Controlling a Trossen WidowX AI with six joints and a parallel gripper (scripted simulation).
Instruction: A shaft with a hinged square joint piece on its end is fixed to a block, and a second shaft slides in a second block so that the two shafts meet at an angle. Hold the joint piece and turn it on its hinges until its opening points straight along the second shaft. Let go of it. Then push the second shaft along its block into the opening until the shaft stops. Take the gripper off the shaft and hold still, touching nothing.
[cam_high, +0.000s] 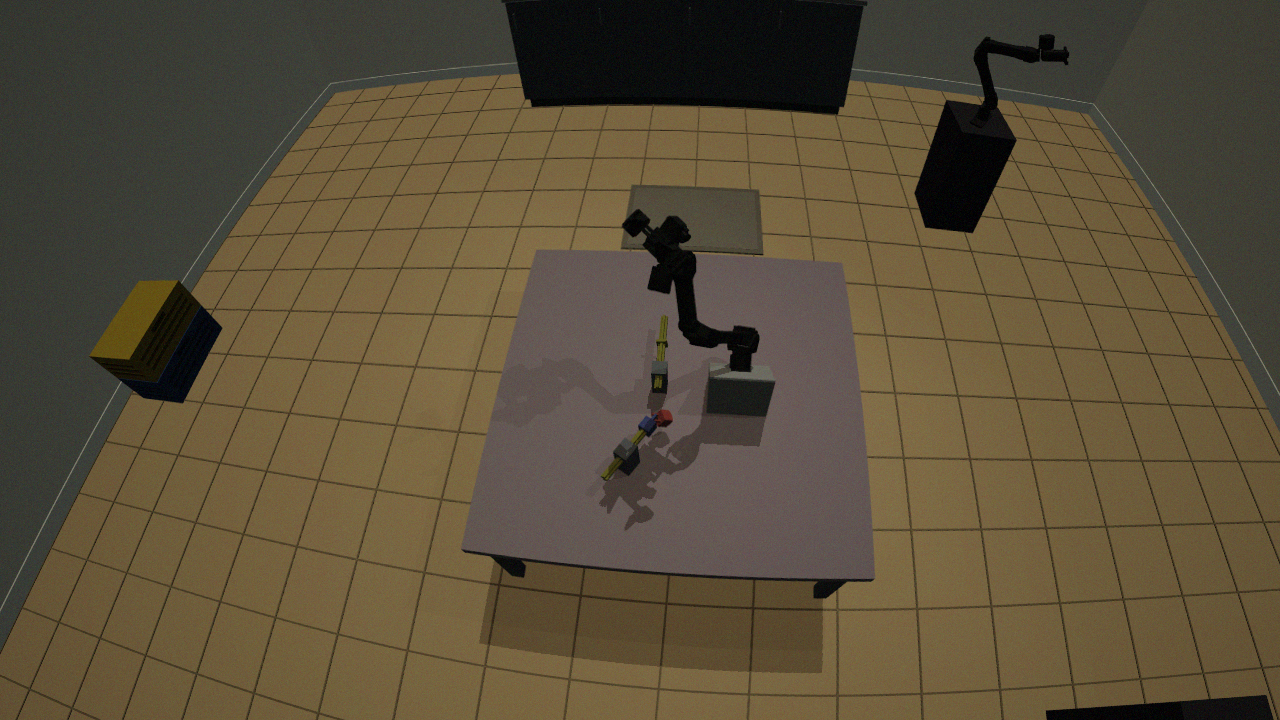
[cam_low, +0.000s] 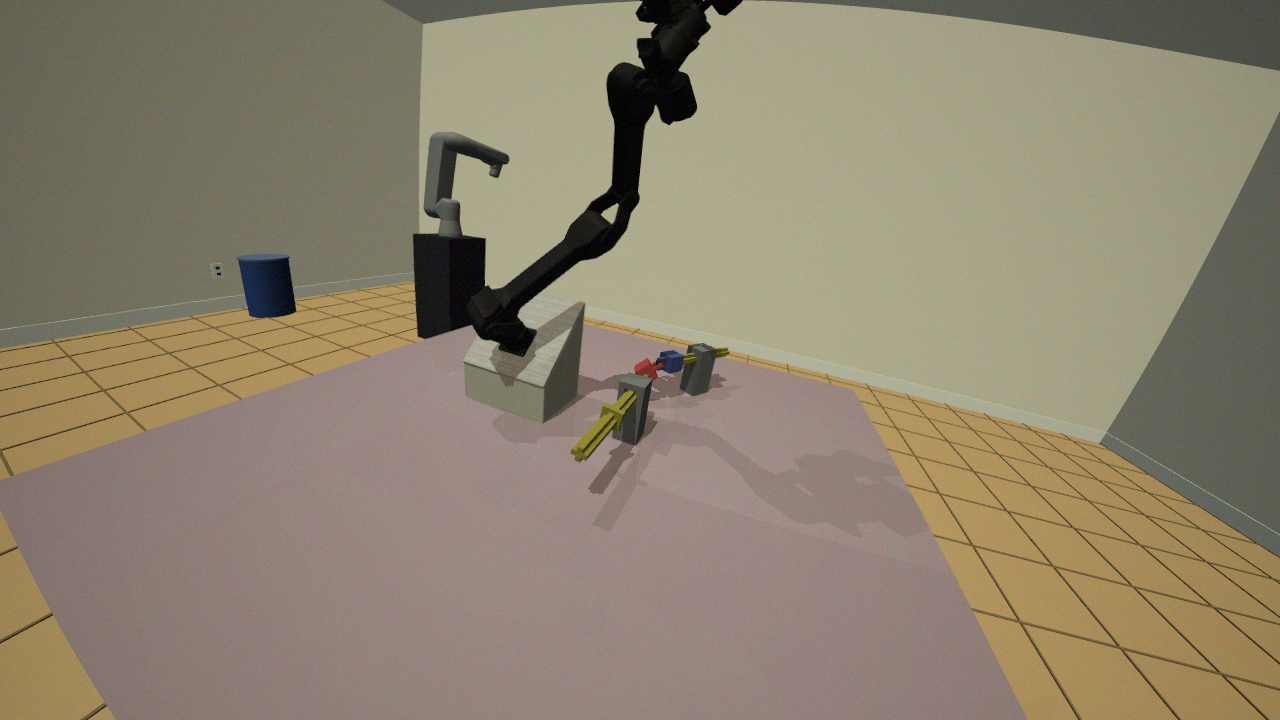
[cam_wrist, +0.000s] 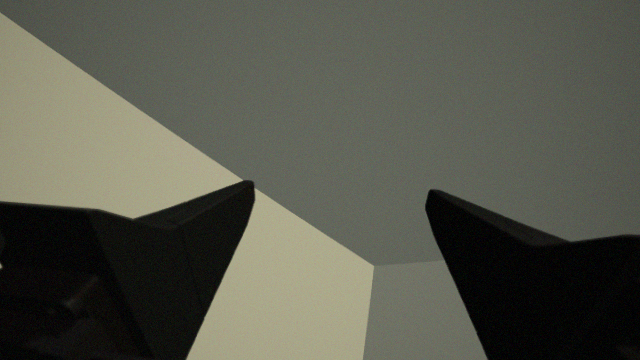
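Now: the red joint piece 3 cm behind my gripper tip, 8 cm to the left of it and 74 cm below it.
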